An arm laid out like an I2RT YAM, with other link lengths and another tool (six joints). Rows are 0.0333 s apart.
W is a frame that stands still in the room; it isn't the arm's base.
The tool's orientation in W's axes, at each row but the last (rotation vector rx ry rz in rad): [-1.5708, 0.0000, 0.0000]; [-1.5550, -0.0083, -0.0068]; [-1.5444, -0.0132, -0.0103]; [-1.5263, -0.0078, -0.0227]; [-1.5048, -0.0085, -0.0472]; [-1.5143, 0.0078, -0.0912]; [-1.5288, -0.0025, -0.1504]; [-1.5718, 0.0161, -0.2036]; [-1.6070, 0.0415, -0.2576]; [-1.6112, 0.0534, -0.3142]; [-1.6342, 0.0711, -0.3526]
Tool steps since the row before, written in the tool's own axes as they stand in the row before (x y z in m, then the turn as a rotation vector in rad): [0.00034, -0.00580, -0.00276, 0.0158, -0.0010, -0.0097]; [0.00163, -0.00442, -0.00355, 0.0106, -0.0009, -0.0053]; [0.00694, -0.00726, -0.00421, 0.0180, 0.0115, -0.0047]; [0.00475, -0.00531, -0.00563, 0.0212, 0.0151, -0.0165]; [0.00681, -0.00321, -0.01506, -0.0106, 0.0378, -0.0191]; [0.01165, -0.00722, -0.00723, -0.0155, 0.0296, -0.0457]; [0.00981, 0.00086, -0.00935, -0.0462, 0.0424, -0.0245]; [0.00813, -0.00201, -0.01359, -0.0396, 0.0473, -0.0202]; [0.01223, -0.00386, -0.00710, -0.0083, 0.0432, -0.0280]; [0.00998, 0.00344, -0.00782, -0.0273, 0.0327, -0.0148]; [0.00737, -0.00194, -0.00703, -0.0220, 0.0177, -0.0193]
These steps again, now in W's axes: [0.00034, -0.00276, 0.00580, 0.0158, -0.0097, 0.0010]; [0.00159, -0.00362, 0.00438, 0.0106, -0.0053, 0.0009]; [0.00684, -0.00439, 0.00725, 0.0182, -0.0044, -0.0113]; [0.00459, -0.00591, 0.00514, 0.0213, -0.0160, -0.0154]; [0.00633, -0.01541, 0.00244, -0.0097, -0.0163, -0.0393]; [0.01076, -0.00835, 0.00739, -0.0166, -0.0429, -0.0329]; [0.00894, -0.01022, -0.00033, -0.0438, -0.0185, -0.0477]; [0.00586, -0.01456, 0.00293, -0.0362, -0.0152, -0.0517]; [0.01004, -0.00901, 0.00575, -0.0077, -0.0284, -0.0431]; [0.00829, -0.01009, -0.00145, -0.0245, -0.0105, -0.0363]; [0.00478, -0.00845, 0.00364, -0.0232, -0.0147, -0.0204]
